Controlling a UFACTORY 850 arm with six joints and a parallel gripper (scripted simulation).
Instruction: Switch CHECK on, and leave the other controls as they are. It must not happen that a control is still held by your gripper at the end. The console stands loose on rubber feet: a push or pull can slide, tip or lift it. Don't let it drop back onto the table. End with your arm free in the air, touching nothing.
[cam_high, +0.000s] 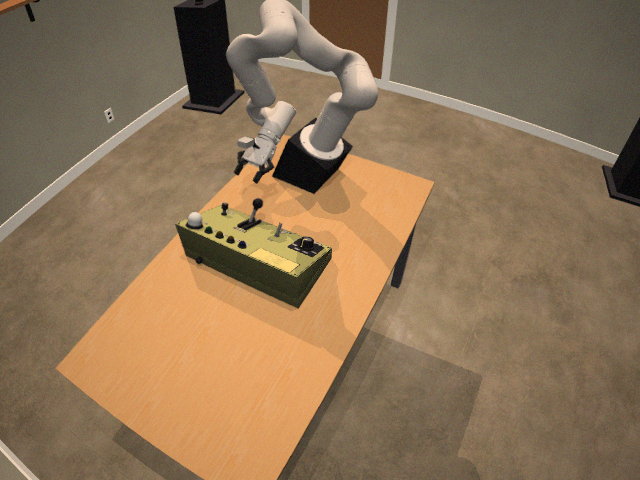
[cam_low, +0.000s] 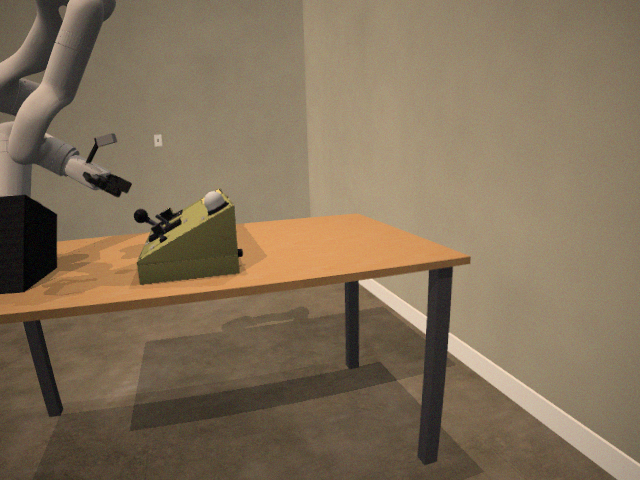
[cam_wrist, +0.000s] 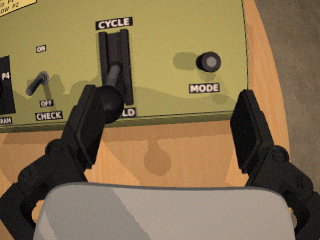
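The check toggle lies 170 mm to the left of my hand, 120 mm below it and 110 mm ahead of it. Also, from my hand: mode knob: 120 mm below, 80 mm ahead, 70 mm to the right; then cycle lever: 110 mm below, 70 mm ahead, 50 mm to the left; then olive-green console: 140 mm below, 140 mm ahead, 100 mm to the left.
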